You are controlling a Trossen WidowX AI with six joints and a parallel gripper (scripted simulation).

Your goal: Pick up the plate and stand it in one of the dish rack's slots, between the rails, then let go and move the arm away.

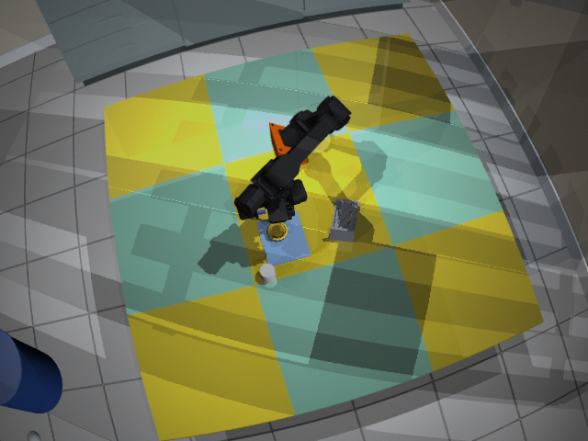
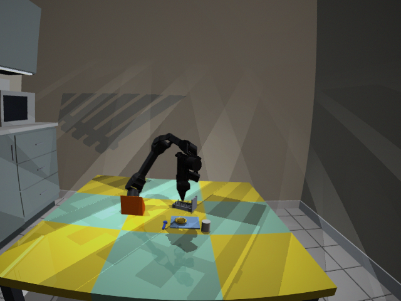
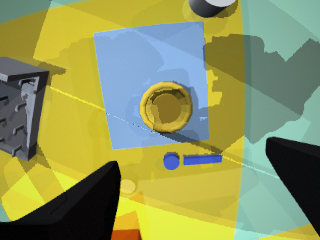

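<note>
My gripper tip is now 130 mm above the round yellow plate and 10 mm to the right of it. The rest, counted from my gripper tip: white cup: 130 mm below, 120 mm ahead, 60 mm to the right; blue mat: 150 mm below, 20 mm to the left, 20 mm ahead; blue spoon: 150 mm below, 90 mm behind, 10 mm to the right.
</note>
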